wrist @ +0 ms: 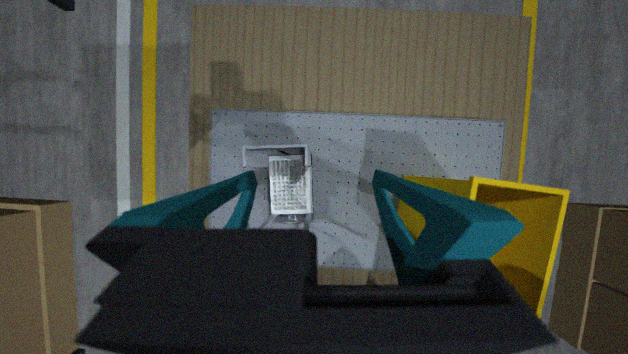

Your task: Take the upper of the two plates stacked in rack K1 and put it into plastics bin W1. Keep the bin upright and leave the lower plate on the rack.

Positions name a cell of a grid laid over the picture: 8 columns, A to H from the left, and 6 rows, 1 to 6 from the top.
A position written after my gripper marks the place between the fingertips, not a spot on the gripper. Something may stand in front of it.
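Note:
There is my gripper (E3), which I can see. I can see a yellow plastics bin (G5) as well.

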